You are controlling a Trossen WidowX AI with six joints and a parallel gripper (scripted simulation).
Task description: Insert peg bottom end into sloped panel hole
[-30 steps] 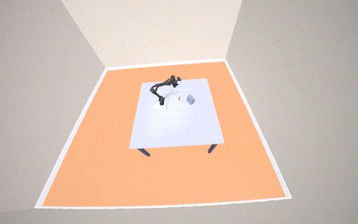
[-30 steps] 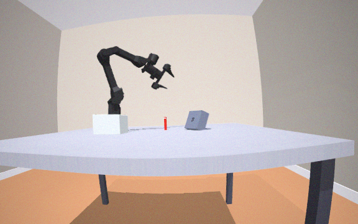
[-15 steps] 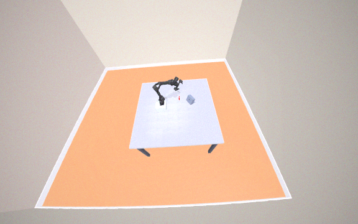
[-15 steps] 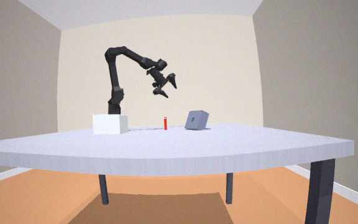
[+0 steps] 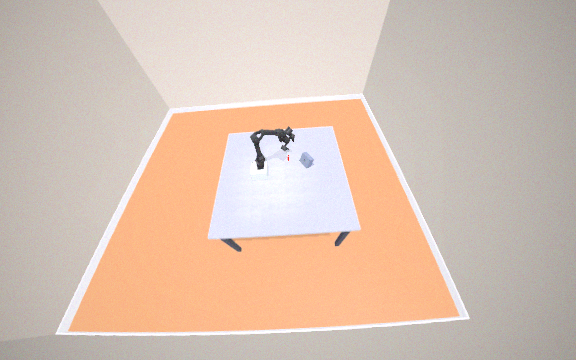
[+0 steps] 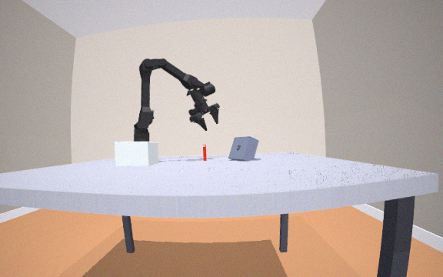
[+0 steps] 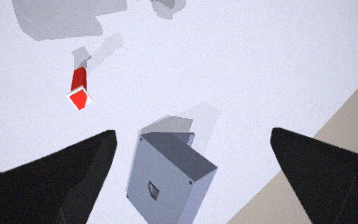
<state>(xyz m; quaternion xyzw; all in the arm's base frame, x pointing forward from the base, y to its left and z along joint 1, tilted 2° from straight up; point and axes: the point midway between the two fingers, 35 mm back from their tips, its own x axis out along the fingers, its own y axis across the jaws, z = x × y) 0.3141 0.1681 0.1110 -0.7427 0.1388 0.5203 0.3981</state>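
Now: the red peg 40 mm behind my gripper tip, 50 mm to the right of it and 110 mm below it. The rest, counted from my gripper tip: grey sloped panel: 140 mm ahead, 110 mm to the right, 120 mm below.
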